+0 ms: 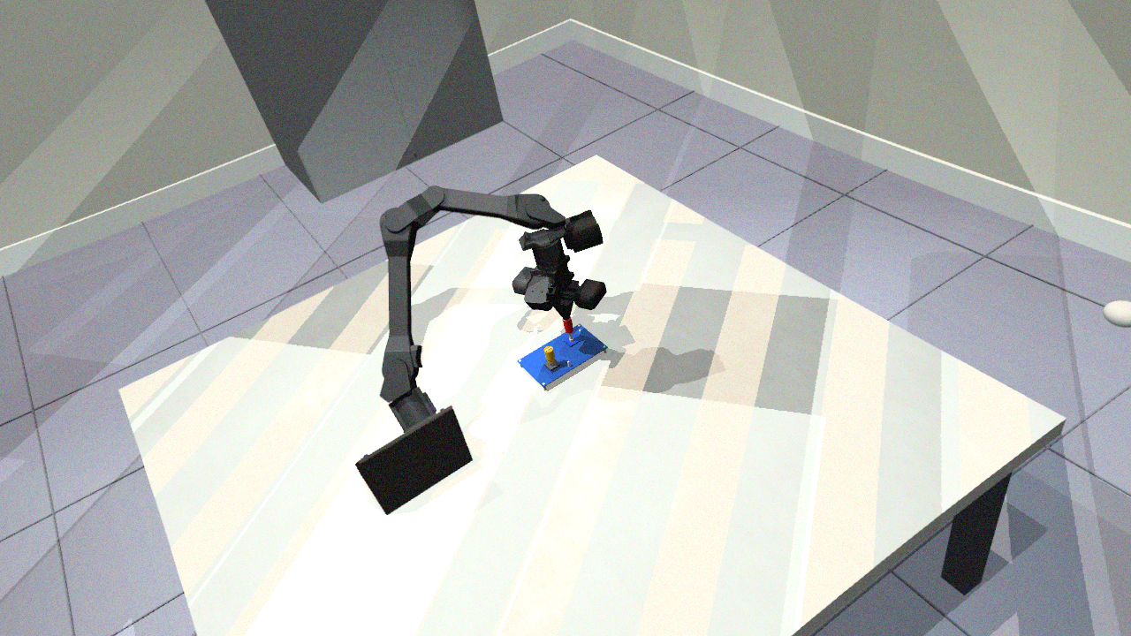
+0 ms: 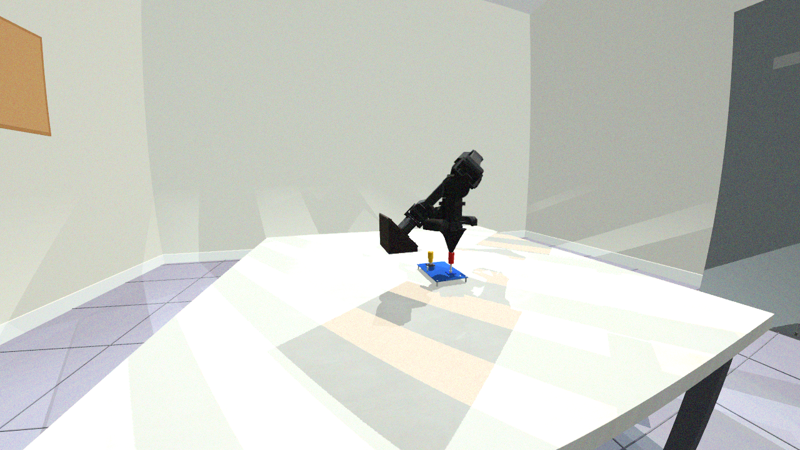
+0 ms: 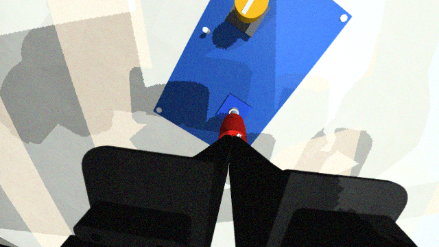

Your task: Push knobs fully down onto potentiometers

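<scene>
Right now the yellow knob is 7 cm behind my gripper tip, 4 cm to the right of it and 3 cm below it. From my gripper tip the other things lie so: red knob (1 cm below).
</scene>
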